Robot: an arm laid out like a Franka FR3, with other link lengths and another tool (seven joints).
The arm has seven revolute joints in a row. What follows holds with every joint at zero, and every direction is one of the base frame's.
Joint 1 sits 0.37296 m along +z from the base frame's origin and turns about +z.
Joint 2 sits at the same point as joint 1 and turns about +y.
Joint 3 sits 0.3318 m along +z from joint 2 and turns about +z.
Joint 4 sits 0.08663 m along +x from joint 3 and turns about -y.
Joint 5 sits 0.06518 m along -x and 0.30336 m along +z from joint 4 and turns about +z.
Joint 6 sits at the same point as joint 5 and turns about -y.
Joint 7 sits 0.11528 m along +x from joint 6 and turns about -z.
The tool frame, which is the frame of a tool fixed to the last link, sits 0.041 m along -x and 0.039 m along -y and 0.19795 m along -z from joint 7; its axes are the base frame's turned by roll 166.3, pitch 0 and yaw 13.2 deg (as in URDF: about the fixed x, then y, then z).
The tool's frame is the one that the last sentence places.
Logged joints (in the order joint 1, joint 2, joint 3, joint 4, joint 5, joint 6, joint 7), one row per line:
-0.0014 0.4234 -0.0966 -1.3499 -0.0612 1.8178 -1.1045
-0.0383 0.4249 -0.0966 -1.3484 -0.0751 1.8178 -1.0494
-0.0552 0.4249 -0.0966 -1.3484 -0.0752 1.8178 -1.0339
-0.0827 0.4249 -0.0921 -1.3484 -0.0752 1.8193 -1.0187
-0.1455 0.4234 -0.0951 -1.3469 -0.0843 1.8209 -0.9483
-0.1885 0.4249 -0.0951 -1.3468 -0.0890 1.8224 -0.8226
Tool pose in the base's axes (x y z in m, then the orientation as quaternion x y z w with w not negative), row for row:
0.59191 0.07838 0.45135 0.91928 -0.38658 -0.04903 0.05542
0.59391 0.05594 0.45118 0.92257 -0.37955 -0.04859 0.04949
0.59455 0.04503 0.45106 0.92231 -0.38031 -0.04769 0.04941
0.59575 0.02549 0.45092 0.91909 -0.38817 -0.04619 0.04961
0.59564 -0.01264 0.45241 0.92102 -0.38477 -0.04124 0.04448
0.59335 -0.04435 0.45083 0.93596 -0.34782 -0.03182 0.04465
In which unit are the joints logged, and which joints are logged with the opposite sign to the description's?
The joints are logged in radians. Opposite sign: joint 3, joint 5, joint 7.
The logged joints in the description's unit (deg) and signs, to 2 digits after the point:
-0.08 24.26 5.53 -77.34 3.51 104.15 63.28
-2.19 24.34 5.53 -77.26 4.30 104.15 60.13
-3.16 24.34 5.53 -77.26 4.31 104.15 59.24
-4.74 24.34 5.28 -77.26 4.31 104.24 58.37
-8.34 24.26 5.45 -77.17 4.83 104.33 54.33
-10.80 24.34 5.45 -77.17 5.10 104.42 47.13

